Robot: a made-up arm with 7 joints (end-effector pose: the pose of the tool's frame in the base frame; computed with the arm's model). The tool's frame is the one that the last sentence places. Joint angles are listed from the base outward.
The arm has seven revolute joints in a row. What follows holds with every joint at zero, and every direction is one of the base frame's. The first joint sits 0.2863 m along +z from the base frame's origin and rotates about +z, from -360 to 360 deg. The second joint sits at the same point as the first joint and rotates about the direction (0, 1, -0.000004), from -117.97 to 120 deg. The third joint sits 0.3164 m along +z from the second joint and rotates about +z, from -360 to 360 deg. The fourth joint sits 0.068 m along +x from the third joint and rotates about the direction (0, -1, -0.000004), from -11 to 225 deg. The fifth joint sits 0.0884 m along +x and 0.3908 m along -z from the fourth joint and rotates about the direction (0, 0.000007, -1), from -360 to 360 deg. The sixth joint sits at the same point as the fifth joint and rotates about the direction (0, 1, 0.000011), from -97 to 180 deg. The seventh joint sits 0.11 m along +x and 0.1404 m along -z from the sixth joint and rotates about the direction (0, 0.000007, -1), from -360 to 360 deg. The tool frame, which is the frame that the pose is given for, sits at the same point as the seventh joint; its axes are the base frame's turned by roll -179.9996, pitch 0 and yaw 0 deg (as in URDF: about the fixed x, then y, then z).
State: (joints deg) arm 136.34 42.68 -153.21 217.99 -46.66 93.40 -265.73
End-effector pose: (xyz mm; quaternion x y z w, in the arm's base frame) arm -566.4 268.5 705.9 0.1506 0.2327 -0.8108 0.5155
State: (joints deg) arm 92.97 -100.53 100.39 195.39 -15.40 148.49 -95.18
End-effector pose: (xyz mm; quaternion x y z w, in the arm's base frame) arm -24.5 -650.0 201.0 -0.6308 0.1876 0.6909 0.2992
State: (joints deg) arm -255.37 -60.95 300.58 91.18 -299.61 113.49 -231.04
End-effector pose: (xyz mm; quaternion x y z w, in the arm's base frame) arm 370.9 -6.6 782.7 -0.6117 0.1557 0.7588 0.1604
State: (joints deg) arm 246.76 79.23 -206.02 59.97 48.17 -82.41 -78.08
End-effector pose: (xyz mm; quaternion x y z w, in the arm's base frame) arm 161.2 -356.3 672.8 -0.3874 0.5150 -0.7646 0.0061
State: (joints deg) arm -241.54 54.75 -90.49 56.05 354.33 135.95 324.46
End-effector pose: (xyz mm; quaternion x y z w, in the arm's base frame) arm 274.2 171.8 325.5 0.7188 0.0925 -0.5890 0.3576
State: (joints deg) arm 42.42 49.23 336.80 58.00 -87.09 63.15 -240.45
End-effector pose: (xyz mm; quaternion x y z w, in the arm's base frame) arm 497.8 50.7 -33.5 0.7592 -0.0795 0.3729 0.5274
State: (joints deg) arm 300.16 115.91 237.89 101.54 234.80 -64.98 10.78
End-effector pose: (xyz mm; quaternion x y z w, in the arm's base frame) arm -176.9 -543.3 212.1 -0.6878 -0.3028 0.5907 0.2938
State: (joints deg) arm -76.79 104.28 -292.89 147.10 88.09 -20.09 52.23
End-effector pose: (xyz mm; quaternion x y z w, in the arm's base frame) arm 327.5 -633.6 -135.2 0.6212 0.6780 -0.0502 0.3897
